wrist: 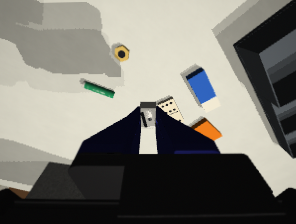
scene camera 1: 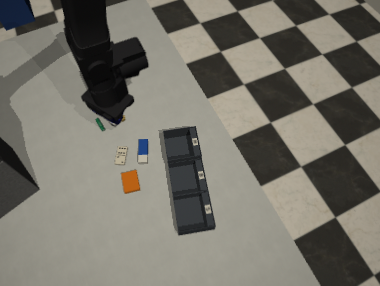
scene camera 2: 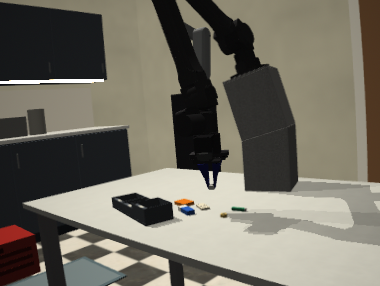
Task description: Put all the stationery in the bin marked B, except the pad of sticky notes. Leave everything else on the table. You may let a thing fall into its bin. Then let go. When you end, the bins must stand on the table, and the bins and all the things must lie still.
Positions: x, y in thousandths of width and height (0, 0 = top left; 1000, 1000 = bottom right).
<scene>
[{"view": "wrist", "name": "my gripper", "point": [502, 498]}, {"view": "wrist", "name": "eraser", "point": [671, 359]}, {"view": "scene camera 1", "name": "my gripper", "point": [307, 425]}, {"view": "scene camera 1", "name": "dark bin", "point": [509, 733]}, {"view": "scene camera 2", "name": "dark bin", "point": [417, 736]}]
</scene>
